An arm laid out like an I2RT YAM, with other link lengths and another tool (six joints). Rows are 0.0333 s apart.
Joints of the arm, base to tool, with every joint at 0 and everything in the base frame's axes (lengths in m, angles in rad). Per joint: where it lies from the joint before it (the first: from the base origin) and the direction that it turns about. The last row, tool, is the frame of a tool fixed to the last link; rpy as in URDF.
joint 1: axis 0 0 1 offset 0 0 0.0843
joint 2: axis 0 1 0 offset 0.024 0.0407 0.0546
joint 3: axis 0 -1 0 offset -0.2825 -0.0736 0
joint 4: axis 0 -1 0 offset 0.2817 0.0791 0.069
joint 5: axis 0 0 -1 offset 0.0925 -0.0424 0.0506
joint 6: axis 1 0 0 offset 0.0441 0 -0.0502
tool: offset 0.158 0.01 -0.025 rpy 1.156 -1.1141 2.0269
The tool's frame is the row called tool.
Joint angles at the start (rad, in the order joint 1, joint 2, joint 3, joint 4, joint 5, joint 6):
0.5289 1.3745 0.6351 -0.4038 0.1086 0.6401
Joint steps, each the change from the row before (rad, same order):
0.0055 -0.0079 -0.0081 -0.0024 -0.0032 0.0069
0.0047 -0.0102 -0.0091 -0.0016 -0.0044 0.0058
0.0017 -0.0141 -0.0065 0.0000 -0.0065 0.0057
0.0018 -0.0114 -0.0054 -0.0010 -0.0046 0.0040
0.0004 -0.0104 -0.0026 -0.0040 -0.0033 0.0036
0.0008 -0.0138 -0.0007 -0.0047 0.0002 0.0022
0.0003 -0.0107 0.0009 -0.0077 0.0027 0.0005
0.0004 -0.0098 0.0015 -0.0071 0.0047 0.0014
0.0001 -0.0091 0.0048 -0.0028 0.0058 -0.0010
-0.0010 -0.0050 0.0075 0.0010 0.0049 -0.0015
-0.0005 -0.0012 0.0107 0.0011 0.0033 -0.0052
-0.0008 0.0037 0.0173 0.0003 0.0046 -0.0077
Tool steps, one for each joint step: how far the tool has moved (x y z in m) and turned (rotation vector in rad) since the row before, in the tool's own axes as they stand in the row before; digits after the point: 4 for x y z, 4 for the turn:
-0.0031 -0.0018 -0.0014 0.0045 -0.0032 0.0026
-0.0028 -0.0018 -0.0017 0.0057 -0.0015 0.0027
0.0002 -0.0017 -0.0022 0.0077 0.0058 0.0065
-0.0002 -0.0013 -0.0019 0.0058 0.0037 0.0040
0.0003 -0.0007 -0.0019 0.0035 0.0028 0.0043
0.0022 -0.0004 -0.0026 0.0018 0.0081 0.0026
0.0014 0.0004 -0.0023 -0.0016 0.0044 0.0003
0.0018 0.0007 -0.0021 -0.0035 0.0052 0.0008
0.0045 0.0004 -0.0018 -0.0027 0.0121 -0.0006
0.0059 0.0002 -0.0011 -0.0020 0.0143 0.0004
0.0064 -0.0004 -0.0007 0.0004 0.0134 -0.0034
0.0084 -0.0005 -0.0003 -0.0004 0.0145 -0.0057

